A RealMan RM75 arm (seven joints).
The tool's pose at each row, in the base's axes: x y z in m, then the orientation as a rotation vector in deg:
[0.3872, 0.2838, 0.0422, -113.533, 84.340, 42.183]
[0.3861, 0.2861, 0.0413, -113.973, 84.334, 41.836]
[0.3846, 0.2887, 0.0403, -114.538, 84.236, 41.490]
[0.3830, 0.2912, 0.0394, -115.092, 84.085, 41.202]
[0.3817, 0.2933, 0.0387, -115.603, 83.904, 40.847]
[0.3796, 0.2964, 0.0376, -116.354, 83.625, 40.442]
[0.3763, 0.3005, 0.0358, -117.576, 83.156, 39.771]
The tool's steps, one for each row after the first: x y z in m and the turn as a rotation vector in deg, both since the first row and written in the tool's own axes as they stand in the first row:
[-0.0011, 0.0006, 0.0024, -0.095, 0.387, -0.202]
[-0.0025, 0.0015, 0.0051, -0.264, 0.800, -0.494]
[-0.0039, 0.0026, 0.0076, -0.453, 1.158, -0.802]
[-0.0051, 0.0034, 0.0098, -0.571, 1.508, -1.138]
[-0.0069, 0.0048, 0.0129, -0.812, 1.968, -1.606]
[-0.0091, 0.0072, 0.0174, -1.203, 2.717, -2.376]

